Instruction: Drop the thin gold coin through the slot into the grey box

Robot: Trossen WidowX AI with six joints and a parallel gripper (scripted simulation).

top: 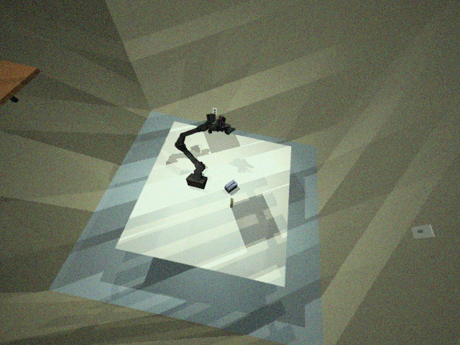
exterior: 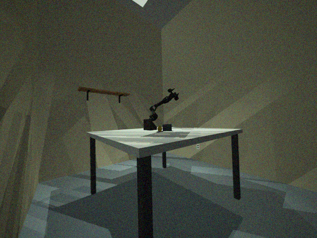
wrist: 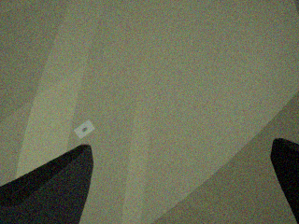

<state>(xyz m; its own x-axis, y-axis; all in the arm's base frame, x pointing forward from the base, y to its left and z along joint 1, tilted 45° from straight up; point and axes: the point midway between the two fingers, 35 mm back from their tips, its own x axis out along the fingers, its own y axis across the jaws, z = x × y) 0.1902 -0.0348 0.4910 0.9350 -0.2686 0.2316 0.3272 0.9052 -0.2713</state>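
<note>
Right now my gripper tip is 480 mm above the gold coin, 390 mm to the left of it and 160 mm short of it.
</note>
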